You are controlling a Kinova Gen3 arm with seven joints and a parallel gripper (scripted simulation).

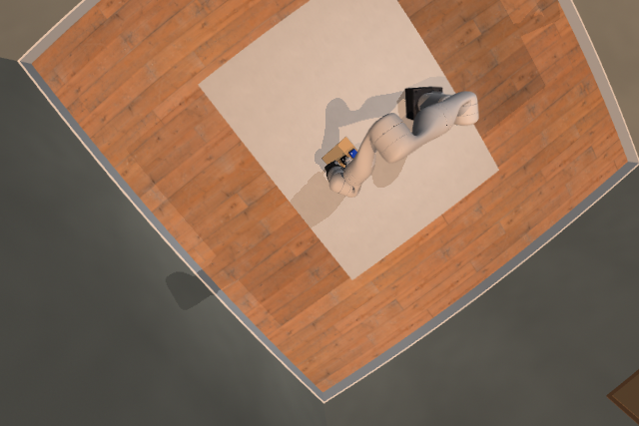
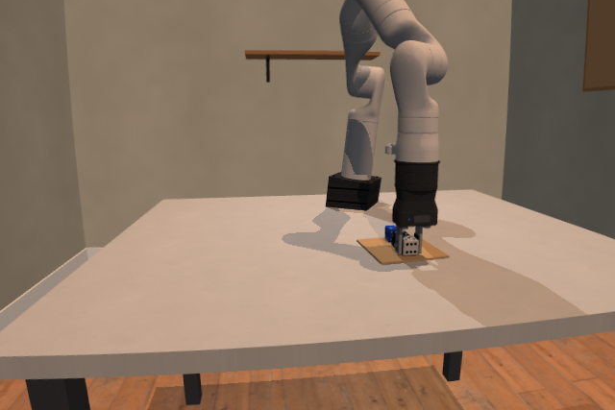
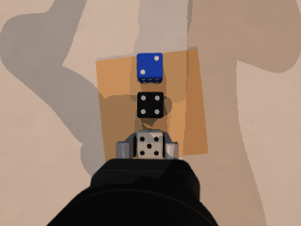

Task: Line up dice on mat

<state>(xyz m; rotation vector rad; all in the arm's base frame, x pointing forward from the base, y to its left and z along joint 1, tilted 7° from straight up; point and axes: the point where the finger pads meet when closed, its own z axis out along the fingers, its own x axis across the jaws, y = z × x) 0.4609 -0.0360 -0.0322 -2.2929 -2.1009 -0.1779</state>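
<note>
Right now my hand is right at the white die. Also, from my hand: mat: 50 mm behind, 30 mm below; blue die: 90 mm behind, 10 mm to the left, 10 mm below.
</note>
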